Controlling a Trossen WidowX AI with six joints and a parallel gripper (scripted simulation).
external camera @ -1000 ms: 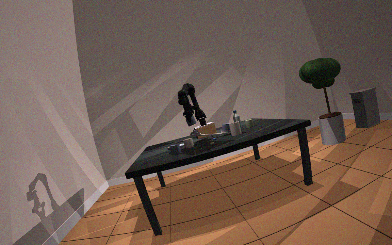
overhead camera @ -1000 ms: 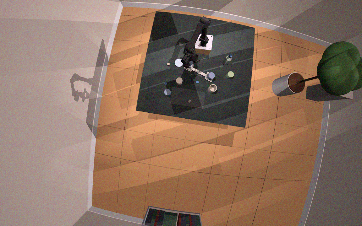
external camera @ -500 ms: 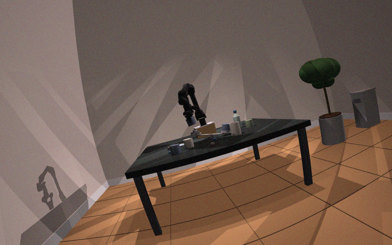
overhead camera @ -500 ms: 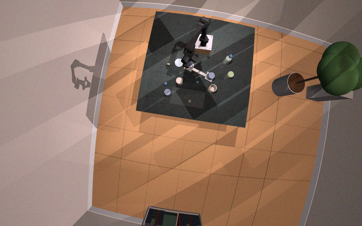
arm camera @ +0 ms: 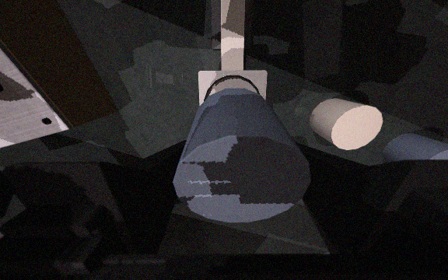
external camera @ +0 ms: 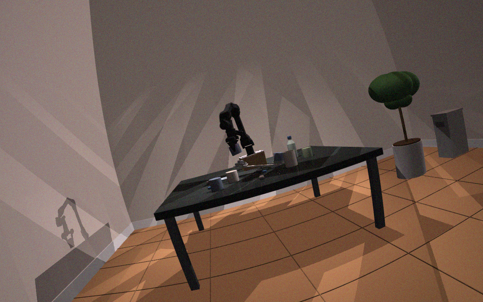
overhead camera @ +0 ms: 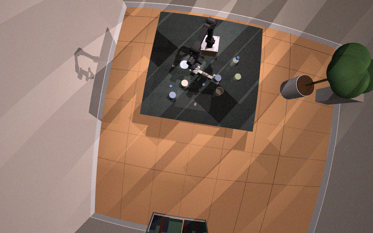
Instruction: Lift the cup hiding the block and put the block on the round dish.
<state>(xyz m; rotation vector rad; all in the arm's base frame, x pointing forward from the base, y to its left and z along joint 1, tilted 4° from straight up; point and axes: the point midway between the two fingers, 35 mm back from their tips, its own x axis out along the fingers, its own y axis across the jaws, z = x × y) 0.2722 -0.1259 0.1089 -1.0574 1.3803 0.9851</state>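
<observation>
The grey block is 10 mm to the left of my gripper tip and 80 mm below it. Round my gripper tip: round grey dish 50 mm behind, 110 mm to the right, 170 mm below; then cream cup 190 mm ahead, 70 mm to the right, 130 mm below; then balance beam 40 mm ahead, 130 mm to the left, 130 mm below.
</observation>
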